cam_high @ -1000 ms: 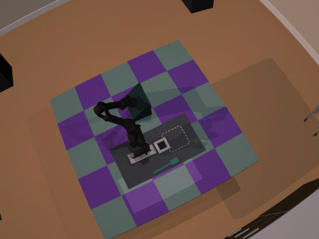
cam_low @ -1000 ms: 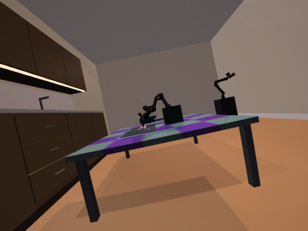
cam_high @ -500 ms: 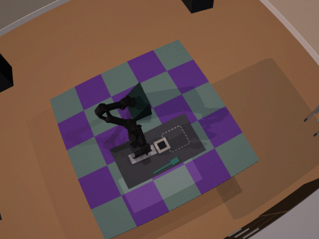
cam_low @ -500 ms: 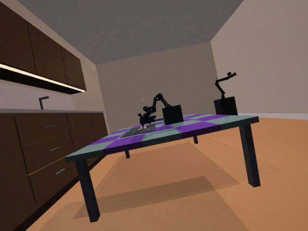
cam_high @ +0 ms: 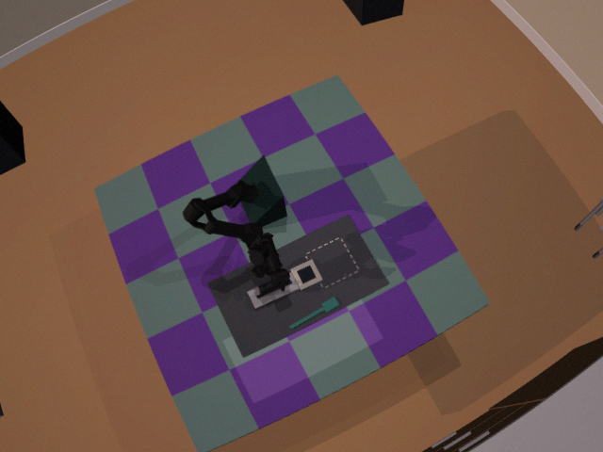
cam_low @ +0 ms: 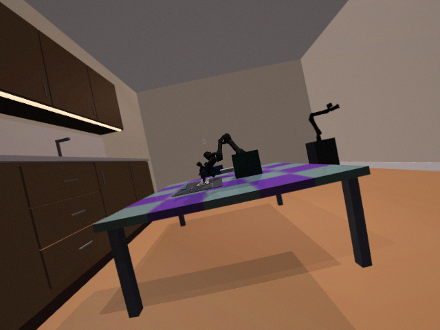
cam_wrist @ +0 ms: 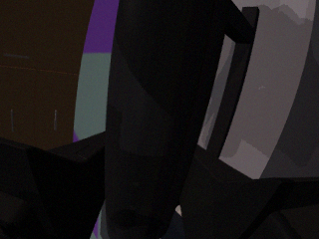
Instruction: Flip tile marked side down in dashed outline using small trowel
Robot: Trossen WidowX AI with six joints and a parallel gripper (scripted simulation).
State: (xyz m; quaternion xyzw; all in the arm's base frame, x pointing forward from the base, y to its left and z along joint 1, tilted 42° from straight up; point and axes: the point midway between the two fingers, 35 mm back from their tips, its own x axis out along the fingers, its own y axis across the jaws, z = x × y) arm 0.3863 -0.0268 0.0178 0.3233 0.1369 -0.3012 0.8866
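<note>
The dark mat is 8 cm below my gripper tip, 7 cm to the left of it and 1 cm behind it. From my gripper tip the other things lie so: tile: 11 cm to the left, 5 cm below, 3 cm behind; then teal trowel: 12 cm ahead, 10 cm to the left, 5 cm below.
</note>
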